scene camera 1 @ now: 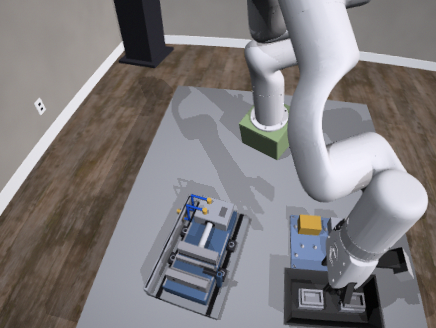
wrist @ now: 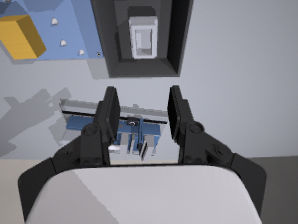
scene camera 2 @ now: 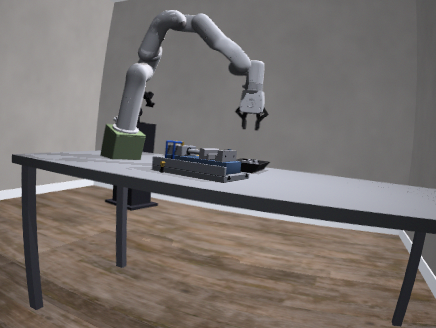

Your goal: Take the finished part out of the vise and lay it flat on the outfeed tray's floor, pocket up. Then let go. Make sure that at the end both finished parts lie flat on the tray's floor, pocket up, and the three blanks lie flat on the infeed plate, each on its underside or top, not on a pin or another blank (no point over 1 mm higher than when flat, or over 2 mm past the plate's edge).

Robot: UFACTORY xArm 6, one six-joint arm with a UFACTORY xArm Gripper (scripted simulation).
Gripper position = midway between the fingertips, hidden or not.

In view: my gripper (scene camera 2: 250, 129).
My gripper also shows in the wrist view (wrist: 143, 97).
